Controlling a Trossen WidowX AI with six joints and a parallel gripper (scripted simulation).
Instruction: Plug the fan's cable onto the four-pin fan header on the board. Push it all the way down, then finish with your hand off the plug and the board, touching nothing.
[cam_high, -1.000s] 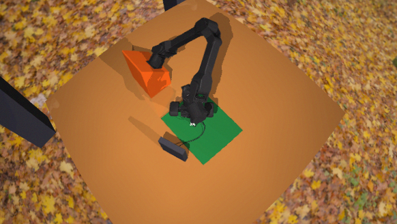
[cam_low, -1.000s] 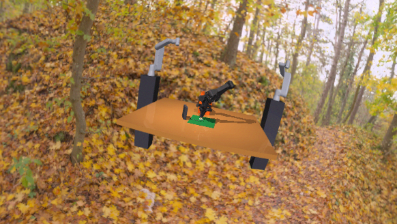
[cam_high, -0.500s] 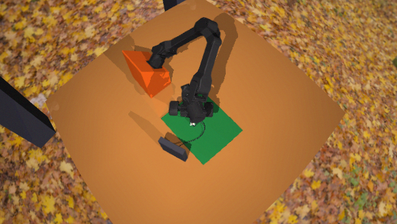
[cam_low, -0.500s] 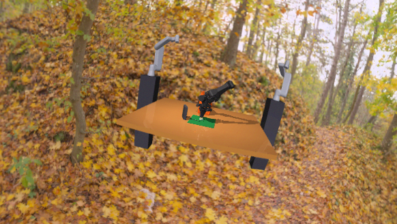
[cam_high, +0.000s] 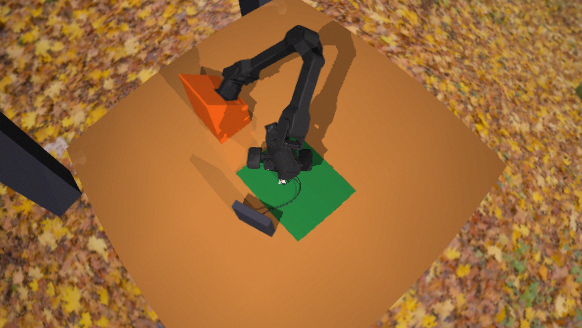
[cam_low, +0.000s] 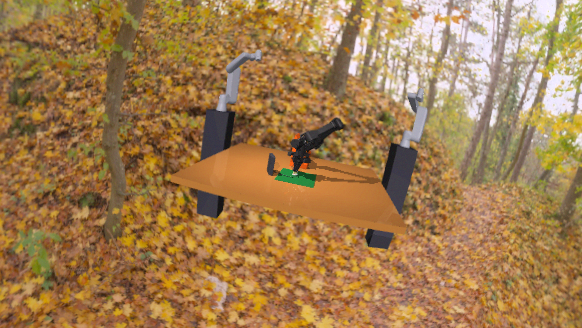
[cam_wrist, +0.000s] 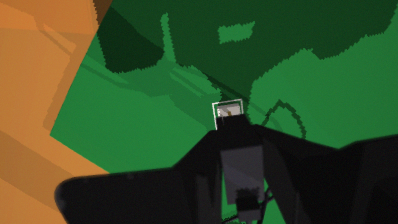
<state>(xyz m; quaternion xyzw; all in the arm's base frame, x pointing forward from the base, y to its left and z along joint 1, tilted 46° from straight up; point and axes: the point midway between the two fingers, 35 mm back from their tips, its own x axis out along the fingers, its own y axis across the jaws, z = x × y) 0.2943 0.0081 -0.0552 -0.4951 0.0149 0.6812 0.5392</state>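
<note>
Now: the white four-pin fan header 4 cm below my gripper tip, 1 cm to the right of it and 1 cm ahead of it. The rest, counted from my gripper tip: green board: 6 cm below, 4 cm ahead, 1 cm to the left; then dark plug: 1 cm to the right, 1 cm ahead, 1 cm above; then dark flat fan: 16 cm to the right, 6 cm ahead, 2 cm above.
</note>
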